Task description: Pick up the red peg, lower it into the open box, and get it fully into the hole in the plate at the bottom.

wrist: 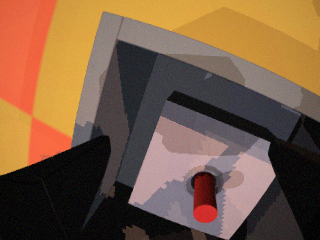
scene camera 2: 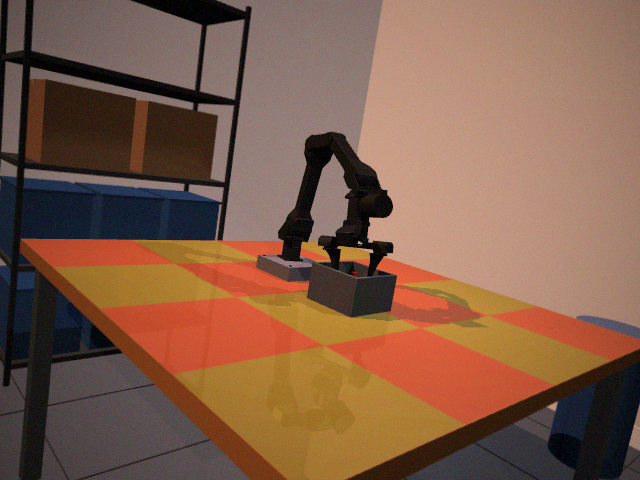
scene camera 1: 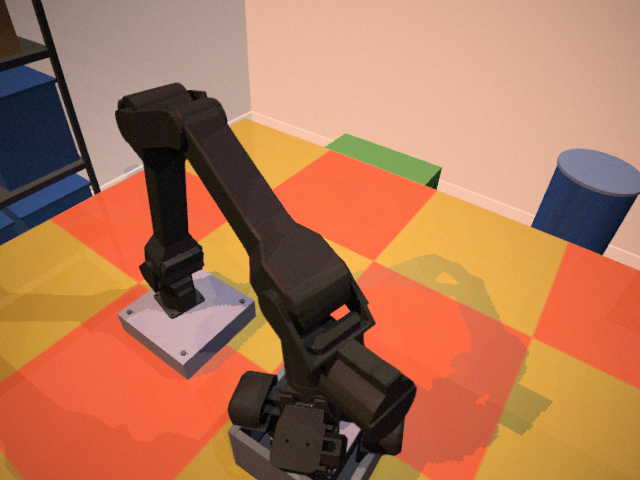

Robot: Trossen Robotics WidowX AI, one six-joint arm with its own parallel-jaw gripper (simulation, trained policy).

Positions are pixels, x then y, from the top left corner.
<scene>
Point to a red peg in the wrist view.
205, 210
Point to a grey box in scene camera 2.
At 352, 296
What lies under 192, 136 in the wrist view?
A light grey plate.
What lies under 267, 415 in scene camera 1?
The gripper.
</scene>
